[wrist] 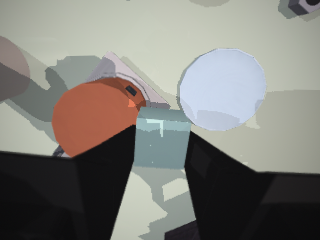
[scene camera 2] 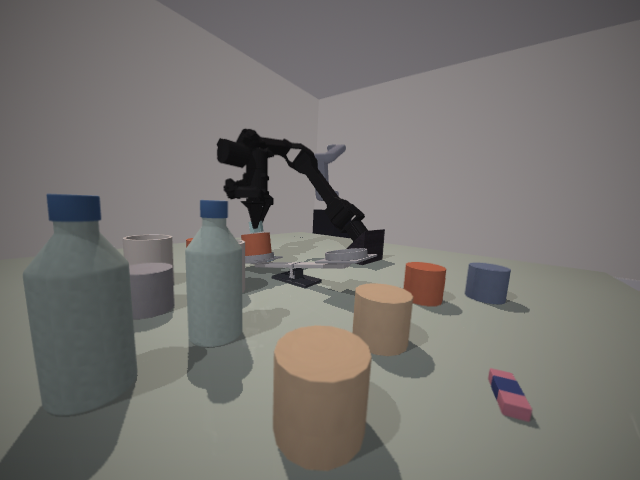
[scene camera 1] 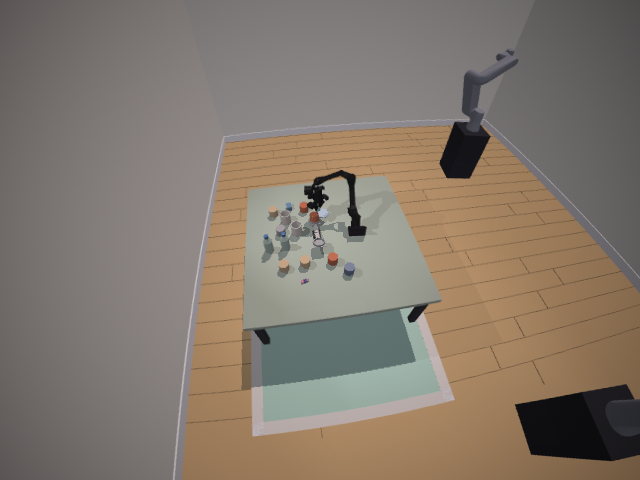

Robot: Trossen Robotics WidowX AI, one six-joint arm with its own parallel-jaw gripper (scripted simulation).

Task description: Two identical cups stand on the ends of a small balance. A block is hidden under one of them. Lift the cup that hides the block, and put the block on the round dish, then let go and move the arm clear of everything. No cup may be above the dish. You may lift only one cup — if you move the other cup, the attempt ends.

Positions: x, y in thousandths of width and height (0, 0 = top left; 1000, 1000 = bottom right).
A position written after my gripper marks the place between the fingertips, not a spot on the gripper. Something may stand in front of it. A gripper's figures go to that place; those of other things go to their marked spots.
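The pink-and-blue eraser (scene camera 2: 795, 820) and the blue-grey cylinder (scene camera 2: 763, 591) have their marked spots 0.29 m apart. That eraser is 0.30 m from the lens, and there's a grey cup (scene camera 2: 237, 593) that's 0.42 m from the lens. An orange cup (scene camera 2: 665, 586) sits 0.47 m from the lens, the cylinder is 0.56 m from the lens, and my gripper (scene camera 2: 401, 476) is 0.69 m from the lens.
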